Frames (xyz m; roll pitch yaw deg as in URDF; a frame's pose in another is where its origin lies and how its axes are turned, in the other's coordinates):
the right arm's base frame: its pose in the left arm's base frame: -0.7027 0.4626 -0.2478 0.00 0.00 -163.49
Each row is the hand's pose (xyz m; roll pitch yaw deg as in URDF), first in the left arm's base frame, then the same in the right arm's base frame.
Working: the left arm's base frame: its pose in the right arm's base frame: -0.5423 0.6432 0.2478 0.00 0.00 163.49

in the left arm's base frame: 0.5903 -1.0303 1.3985 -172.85 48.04 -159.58
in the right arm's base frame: -0.8154 1.7988 1.6463 -172.85 48.04 3.91
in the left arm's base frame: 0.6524 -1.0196 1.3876 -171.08 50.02 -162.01
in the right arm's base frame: -0.8780 1.8062 1.6354 -171.08 50.02 1.48
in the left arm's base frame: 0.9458 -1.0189 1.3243 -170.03 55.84 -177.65
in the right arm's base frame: -1.1595 1.8889 1.5721 -170.03 55.84 -14.16
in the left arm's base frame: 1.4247 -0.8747 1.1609 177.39 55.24 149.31
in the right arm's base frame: -1.6597 1.8867 1.4087 177.39 55.24 -47.20
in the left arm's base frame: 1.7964 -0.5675 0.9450 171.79 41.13 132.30
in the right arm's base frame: -2.1033 1.6978 1.1928 171.79 41.13 -64.21
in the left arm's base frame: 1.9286 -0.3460 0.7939 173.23 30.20 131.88
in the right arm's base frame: -2.2930 1.5230 1.0417 173.23 30.20 -64.63
